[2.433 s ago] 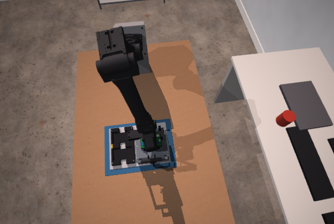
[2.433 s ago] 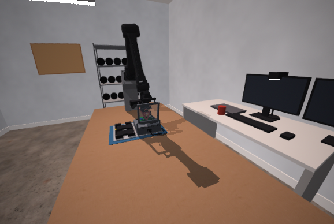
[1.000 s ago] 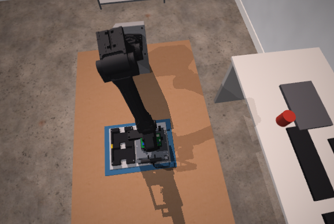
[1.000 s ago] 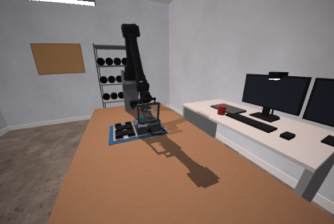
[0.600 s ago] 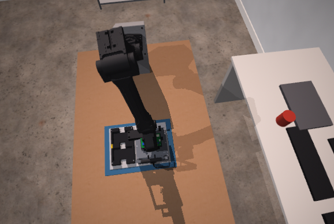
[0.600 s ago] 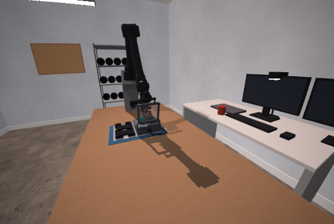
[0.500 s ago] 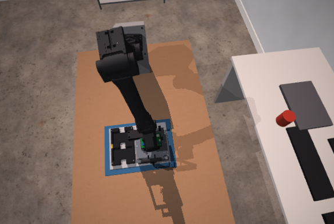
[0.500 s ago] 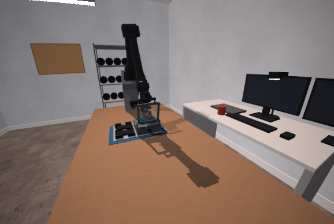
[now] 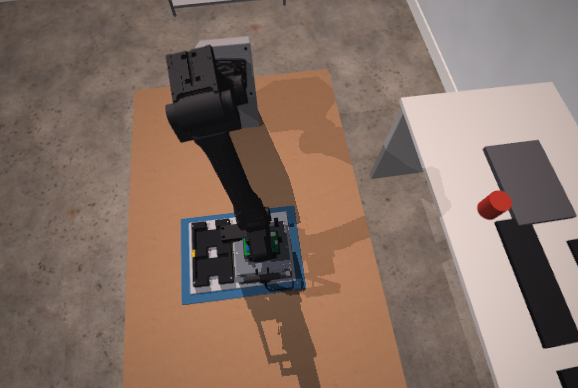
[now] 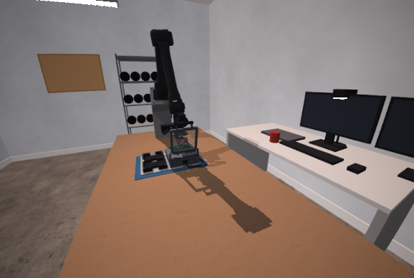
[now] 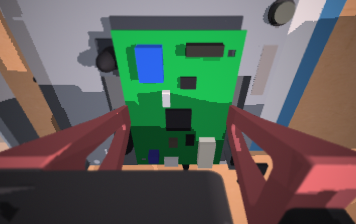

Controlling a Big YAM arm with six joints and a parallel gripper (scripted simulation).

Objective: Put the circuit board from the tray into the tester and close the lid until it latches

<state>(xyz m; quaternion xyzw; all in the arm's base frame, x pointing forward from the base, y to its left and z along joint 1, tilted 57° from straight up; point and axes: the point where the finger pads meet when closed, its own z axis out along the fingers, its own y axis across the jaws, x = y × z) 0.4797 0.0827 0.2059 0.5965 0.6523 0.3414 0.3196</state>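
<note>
My gripper is now right at the green circuit board. The rest, counted from my hand: clear lid (120 mm ahead, 20 mm to the left, 90 mm above).
</note>
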